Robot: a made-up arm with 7 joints.
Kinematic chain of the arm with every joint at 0, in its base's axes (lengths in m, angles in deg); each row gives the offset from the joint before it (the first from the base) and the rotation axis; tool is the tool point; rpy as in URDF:
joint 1: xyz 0 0 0.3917 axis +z
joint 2: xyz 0 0 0 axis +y
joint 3: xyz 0 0 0.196 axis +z
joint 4: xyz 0.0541 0 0 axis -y
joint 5: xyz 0.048 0 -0.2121 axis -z
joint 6: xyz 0 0 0 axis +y
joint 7: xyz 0.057 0 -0.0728 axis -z
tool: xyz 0 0 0 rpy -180 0 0
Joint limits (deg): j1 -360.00..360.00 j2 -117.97..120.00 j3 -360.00..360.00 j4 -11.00..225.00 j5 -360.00..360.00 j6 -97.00..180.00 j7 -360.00..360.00
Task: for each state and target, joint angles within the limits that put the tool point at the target. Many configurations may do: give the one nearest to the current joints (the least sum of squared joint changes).
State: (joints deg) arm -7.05 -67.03 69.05 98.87 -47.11 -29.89 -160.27
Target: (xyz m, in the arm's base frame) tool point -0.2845 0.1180 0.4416
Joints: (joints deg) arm 38.24 -67.86 73.57 58.09 -73.22 -65.50 -160.27
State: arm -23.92 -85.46 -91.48 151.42 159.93 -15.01 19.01
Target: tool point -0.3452 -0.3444 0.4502
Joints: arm 18.97 -81.14 -88.45 145.95 159.67 9.13 19.01
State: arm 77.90 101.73 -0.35 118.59 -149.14 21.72 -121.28
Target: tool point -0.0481 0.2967 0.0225
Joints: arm 87.42 102.51 9.09 119.68 -148.33 21.55 -121.28
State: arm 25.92 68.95 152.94 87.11 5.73 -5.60 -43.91
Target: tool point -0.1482 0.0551 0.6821
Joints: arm 30.81 60.50 158.67 43.73 5.58 3.64 -43.91
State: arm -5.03 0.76 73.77 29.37 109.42 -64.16 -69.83
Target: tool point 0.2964 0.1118 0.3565
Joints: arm -12.14 35.96 54.14 61.61 91.10 -41.49 -69.83
